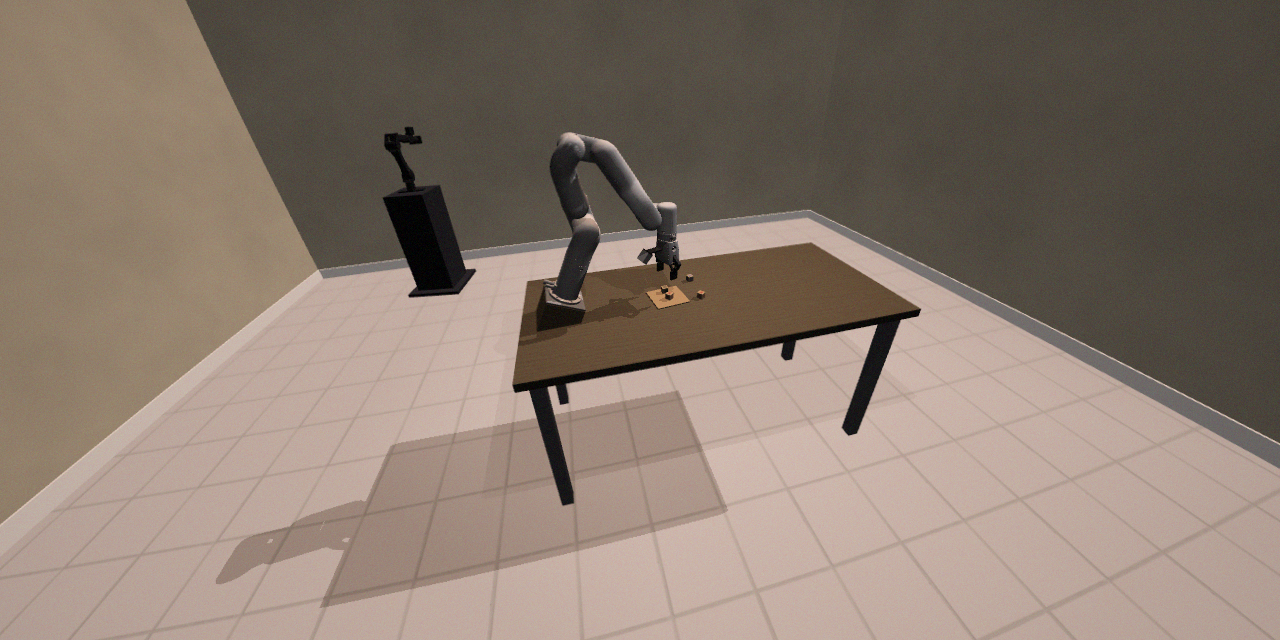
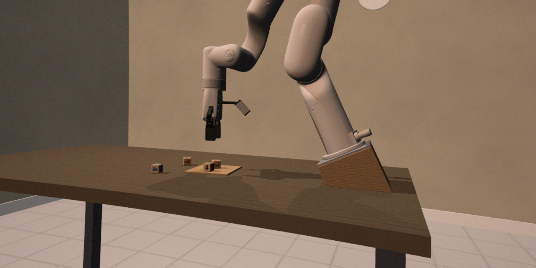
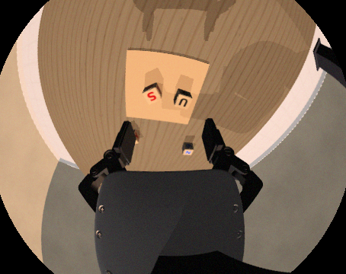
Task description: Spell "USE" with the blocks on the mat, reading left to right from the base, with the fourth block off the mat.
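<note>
Now: hand 11 cm above the tan mat and 1 cm to the left of it.
</note>
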